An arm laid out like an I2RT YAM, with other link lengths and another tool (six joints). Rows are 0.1 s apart.
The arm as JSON. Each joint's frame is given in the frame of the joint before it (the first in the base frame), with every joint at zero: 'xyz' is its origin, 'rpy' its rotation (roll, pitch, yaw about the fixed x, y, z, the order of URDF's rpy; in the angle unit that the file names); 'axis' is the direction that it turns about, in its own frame. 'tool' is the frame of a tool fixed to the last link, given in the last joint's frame.
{
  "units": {
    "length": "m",
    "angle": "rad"
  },
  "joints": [
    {
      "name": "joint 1",
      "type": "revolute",
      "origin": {
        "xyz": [
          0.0,
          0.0,
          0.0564
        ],
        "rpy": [
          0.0,
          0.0,
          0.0
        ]
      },
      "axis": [
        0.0,
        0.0,
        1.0
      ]
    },
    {
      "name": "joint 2",
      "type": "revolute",
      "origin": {
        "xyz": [
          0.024,
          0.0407,
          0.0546
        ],
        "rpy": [
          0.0,
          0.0,
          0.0
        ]
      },
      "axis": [
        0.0,
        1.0,
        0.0
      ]
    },
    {
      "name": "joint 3",
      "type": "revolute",
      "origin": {
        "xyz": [
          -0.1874,
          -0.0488,
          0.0
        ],
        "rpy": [
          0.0,
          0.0,
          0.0
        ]
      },
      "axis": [
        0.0,
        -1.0,
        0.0
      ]
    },
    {
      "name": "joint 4",
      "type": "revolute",
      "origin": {
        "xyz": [
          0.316,
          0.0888,
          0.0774
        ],
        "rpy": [
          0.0,
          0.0,
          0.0
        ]
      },
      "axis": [
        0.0,
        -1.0,
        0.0
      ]
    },
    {
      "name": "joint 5",
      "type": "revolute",
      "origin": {
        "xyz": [
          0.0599,
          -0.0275,
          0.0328
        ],
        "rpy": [
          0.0,
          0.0,
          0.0
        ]
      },
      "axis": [
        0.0,
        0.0,
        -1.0
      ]
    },
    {
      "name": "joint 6",
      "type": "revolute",
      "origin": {
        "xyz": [
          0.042,
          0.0,
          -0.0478
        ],
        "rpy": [
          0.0,
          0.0,
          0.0
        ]
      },
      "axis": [
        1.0,
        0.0,
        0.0
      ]
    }
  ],
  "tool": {
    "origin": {
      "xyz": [
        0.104,
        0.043,
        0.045
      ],
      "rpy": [
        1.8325,
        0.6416,
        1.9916
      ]
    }
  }
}
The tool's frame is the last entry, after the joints.
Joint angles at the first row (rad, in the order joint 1, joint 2, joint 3, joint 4, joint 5, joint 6):
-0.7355 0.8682 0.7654 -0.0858 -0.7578 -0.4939
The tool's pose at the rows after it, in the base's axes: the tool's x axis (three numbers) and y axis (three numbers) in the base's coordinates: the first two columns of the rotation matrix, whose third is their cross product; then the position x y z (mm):
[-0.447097 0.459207 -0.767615 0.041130 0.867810 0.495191 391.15 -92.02 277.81]
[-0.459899 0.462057 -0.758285 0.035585 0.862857 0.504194 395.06 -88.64 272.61]
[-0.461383 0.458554 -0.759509 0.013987 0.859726 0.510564 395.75 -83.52 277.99]
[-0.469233 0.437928 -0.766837 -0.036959 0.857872 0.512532 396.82 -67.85 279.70]
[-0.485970 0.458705 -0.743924 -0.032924 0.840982 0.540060 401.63 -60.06 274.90]
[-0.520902 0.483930 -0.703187 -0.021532 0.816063 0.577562 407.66 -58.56 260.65]
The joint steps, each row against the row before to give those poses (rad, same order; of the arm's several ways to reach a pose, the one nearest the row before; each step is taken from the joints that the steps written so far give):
-0.0076 0.0107 0.0000 0.0137 -0.0060 0.0030
0.0152 0.0184 0.0000 0.0061 0.0029 0.0031
0.0108 0.0031 0.0108 0.0046 -0.0107 0.0138
0.0336 -0.0076 -0.0122 0.0276 -0.0169 0.0153
0.0307 0.0076 -0.0062 -0.0030 0.0214 0.0245
0.0139 0.0413 -0.0016 -0.0046 -0.0014 0.0154

